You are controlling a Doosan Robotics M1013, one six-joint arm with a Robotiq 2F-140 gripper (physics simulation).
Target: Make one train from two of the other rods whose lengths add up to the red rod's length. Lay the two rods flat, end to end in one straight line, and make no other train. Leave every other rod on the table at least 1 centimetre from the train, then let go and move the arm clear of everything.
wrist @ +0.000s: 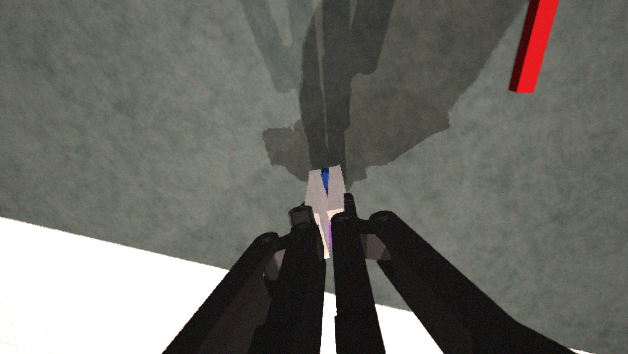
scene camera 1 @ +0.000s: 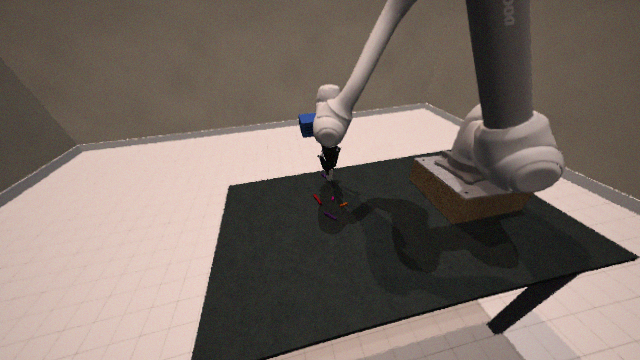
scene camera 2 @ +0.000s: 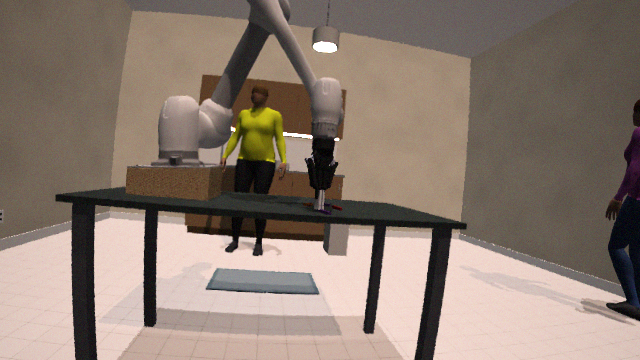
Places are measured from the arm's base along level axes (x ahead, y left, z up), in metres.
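Where they show: gripper, fingertip midpoint: (wrist: 328, 185) (scene camera 1: 329, 179) (scene camera 2: 318, 209); arm's base, link origin: (scene camera 1: 466, 169) (scene camera 2: 178, 165).
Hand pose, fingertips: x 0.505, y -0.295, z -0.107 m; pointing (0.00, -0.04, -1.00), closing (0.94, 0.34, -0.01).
Things, the pixels of their top centre, and the offset from my fingertips. Level surfaces: height alone.
- small blue rod, top centre: (wrist: 327, 181) 0.002 m back, 0.006 m left, 0.005 m up
- far purple rod, top centre: (scene camera 2: 324, 210) (scene camera 1: 325, 176) 0.009 m ahead, 0.034 m right, 0.001 m up
- red rod, top centre: (wrist: 541, 29) (scene camera 2: 336, 206) (scene camera 1: 317, 198) 0.105 m ahead, 0.114 m left, 0.001 m up
- magenta rod, top centre: (scene camera 1: 332, 197) 0.039 m ahead, 0.136 m left, 0.001 m up
- orange rod, top centre: (scene camera 2: 308, 203) (scene camera 1: 343, 204) 0.011 m ahead, 0.191 m left, 0.001 m up
- second purple rod, top centre: (scene camera 1: 330, 215) 0.089 m ahead, 0.229 m left, 0.001 m up
- dark table, surface height: 0.009 m down
My gripper (scene camera 1: 329, 176) (scene camera 2: 319, 206) (wrist: 328, 185) is shut on a small blue rod (wrist: 325, 176), which shows between the pale fingertips in the wrist view. The fingertips are low at the far purple rod (scene camera 1: 324, 176) (scene camera 2: 326, 212); slivers of purple show behind them in the wrist view. Whether the two rods touch is hidden. The red rod (scene camera 1: 317, 199) (scene camera 2: 337, 207) (wrist: 535, 47) lies apart from the fingers, at upper right in the wrist view. A magenta rod (scene camera 1: 333, 198), an orange rod (scene camera 1: 343, 204) (scene camera 2: 308, 204) and a second purple rod (scene camera 1: 330, 215) lie flat, apart from each other.
The dark table (scene camera 1: 270, 280) (scene camera 2: 400, 214) has its edge close behind the gripper in scene camera 1. The arm's base stands on a brown block (scene camera 1: 480, 207) (scene camera 2: 170, 181). A blue box (scene camera 1: 306, 126) is beyond the table. A person in yellow (scene camera 2: 259, 137) stands behind the table.
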